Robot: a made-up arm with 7 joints.
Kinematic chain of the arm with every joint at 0, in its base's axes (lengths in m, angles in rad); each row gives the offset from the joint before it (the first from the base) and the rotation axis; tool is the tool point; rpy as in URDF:
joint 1: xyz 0 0 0.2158 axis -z
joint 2: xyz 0 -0.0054 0.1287 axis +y
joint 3: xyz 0 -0.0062 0.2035 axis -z
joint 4: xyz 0 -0.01 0.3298 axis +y
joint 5: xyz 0 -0.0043 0.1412 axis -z
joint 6: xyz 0 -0.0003 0.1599 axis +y
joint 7: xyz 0 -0.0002 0.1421 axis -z
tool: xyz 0 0 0 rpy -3.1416 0 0
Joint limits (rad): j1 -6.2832..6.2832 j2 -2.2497..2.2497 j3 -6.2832..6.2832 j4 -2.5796..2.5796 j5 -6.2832..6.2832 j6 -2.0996..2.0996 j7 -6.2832..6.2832
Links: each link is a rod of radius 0.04 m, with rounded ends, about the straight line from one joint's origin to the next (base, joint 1, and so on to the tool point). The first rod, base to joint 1, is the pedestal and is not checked.
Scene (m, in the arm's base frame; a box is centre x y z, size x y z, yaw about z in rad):
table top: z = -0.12
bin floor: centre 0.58 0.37 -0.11 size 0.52 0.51 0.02 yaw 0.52
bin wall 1: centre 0.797 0.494 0 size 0.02 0.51 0.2 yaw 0.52
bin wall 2: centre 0.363 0.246 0 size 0.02 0.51 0.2 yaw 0.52
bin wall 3: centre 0.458 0.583 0 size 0.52 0.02 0.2 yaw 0.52
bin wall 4: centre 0.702 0.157 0 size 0.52 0.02 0.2 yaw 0.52
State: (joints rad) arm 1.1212 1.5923 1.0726 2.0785 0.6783 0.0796 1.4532
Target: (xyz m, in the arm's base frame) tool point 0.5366 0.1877 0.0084
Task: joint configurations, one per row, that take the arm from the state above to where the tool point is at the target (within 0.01 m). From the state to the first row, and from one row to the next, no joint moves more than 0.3 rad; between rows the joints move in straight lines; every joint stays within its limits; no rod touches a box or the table.
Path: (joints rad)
1: 0.8354 1.4582 0.8472 2.0503 0.6896 0.0217 1.4532
2: 0.5497 1.3242 0.6217 2.0222 0.7009 -0.0363 1.4532
3: 0.2639 1.1901 0.3963 1.9940 0.7122 -0.0942 1.4532
4: -0.0218 1.0561 0.1708 1.9659 0.7236 -0.1522 1.4532
5: -0.3076 0.9220 -0.0546 1.9377 0.7349 -0.2101 1.4532
6: -0.3122 1.1509 -0.0454 1.8268 0.7291 -0.2208 1.4532
7: -0.3169 1.3799 -0.0361 1.7159 0.7233 -0.2314 1.4532

